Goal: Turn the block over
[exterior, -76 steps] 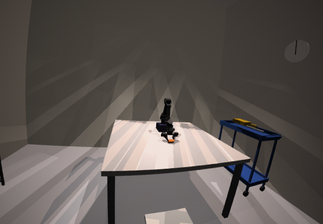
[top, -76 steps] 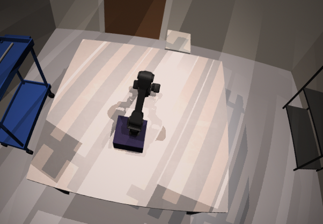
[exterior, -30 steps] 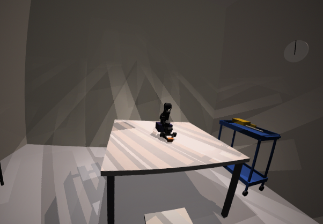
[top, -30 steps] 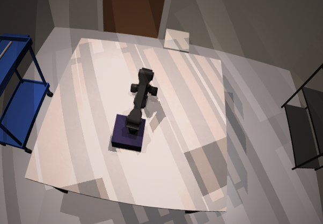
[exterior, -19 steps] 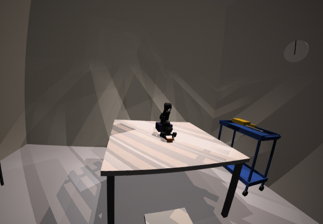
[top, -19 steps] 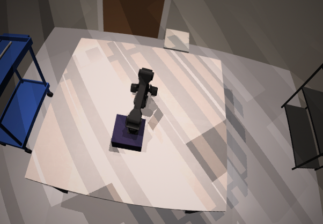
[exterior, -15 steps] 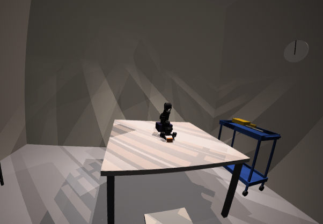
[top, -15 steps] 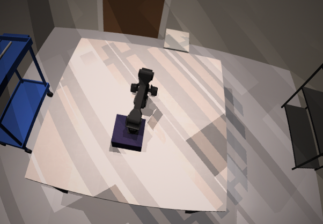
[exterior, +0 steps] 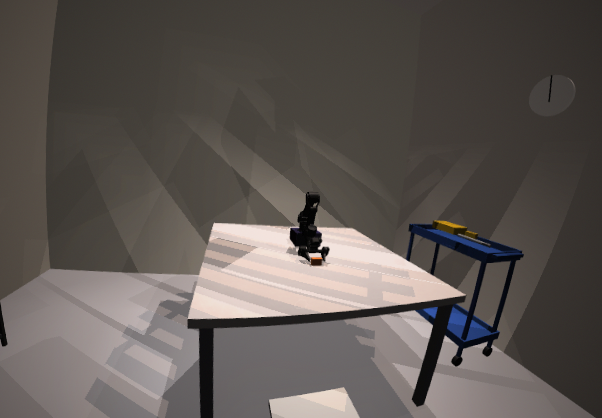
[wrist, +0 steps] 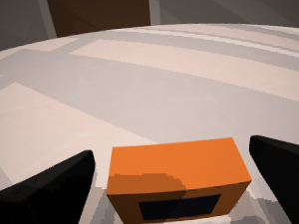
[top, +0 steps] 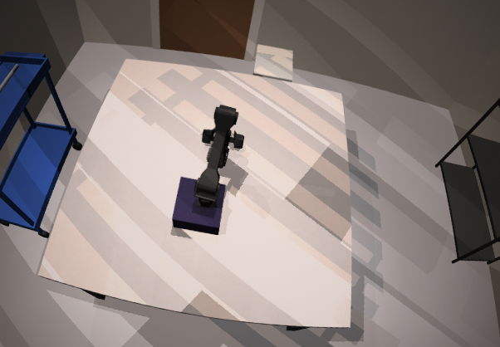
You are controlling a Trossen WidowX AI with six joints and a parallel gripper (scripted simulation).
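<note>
Now: gripper tip 20 mm past the orange block and 10 mm above it.
</note>
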